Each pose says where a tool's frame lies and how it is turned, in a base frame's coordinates. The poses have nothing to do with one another.
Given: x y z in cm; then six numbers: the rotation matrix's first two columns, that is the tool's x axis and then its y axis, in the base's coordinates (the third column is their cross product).
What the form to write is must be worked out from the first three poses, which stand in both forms.
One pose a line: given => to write
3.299 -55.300 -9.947 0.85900 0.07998 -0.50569 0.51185 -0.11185 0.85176 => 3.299 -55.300 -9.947 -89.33 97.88 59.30
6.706 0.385 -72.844 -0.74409 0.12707 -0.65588 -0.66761 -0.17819 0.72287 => 6.706 0.385 -72.844 91.47 77.44 47.78
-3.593 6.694 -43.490 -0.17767 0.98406 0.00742 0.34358 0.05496 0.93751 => -3.593 6.694 -43.490 10.39 110.36 90.45
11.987 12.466 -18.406 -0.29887 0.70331 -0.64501 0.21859 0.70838 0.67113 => 11.987 12.466 -18.406 3.67 111.44 46.14
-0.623 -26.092 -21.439 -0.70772 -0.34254 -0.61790 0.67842 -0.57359 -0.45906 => -0.623 -26.092 -21.439 -104.84 50.33 -36.61
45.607 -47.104 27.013 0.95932 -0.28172 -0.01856 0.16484 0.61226 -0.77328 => 45.607 -47.104 27.013 72.76 50.67 -88.63
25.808 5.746 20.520 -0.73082 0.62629 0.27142 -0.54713 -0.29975 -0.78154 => 25.808 5.746 20.520 -119.56 55.83 -109.15
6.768 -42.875 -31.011 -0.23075 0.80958 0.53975 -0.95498 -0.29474 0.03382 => 6.768 -42.875 -31.011 -69.83 32.74 176.41
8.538 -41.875 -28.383 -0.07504 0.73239 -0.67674 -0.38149 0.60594 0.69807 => 8.538 -41.875 -28.383 18.63 76.47 45.89
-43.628 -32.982 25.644 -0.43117 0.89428 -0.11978 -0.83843 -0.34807 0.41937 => -43.628 -32.982 25.644 40.15 25.86 74.06
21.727 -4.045 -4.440 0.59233 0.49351 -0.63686 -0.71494 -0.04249 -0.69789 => 21.727 -4.045 -4.440 113.15 70.87 -47.62
